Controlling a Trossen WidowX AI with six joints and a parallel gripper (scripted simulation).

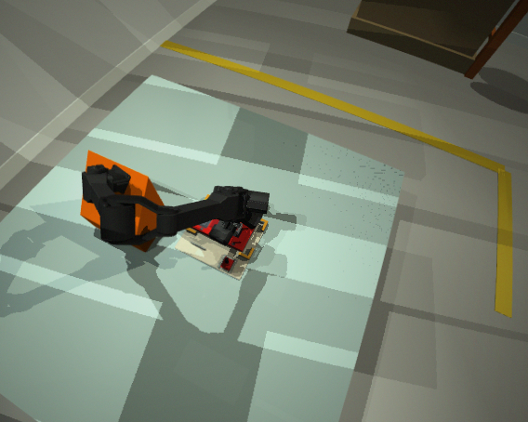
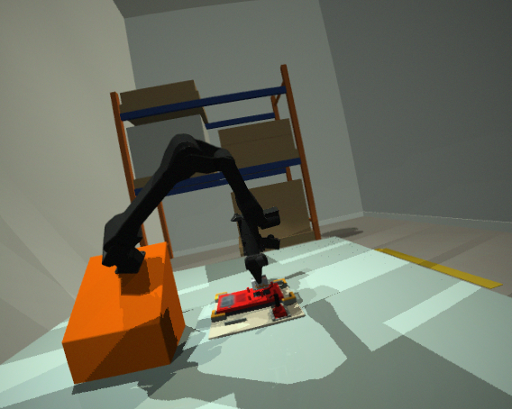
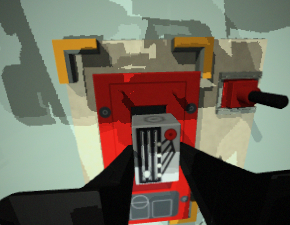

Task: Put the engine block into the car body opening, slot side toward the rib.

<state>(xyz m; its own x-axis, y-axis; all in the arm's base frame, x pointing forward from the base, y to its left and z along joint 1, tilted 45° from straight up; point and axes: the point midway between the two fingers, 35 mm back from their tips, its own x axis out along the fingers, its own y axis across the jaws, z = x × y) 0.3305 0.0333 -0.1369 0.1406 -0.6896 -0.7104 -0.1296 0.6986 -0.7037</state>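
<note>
My gripper tip is now 1 cm above the grey engine block.
</note>
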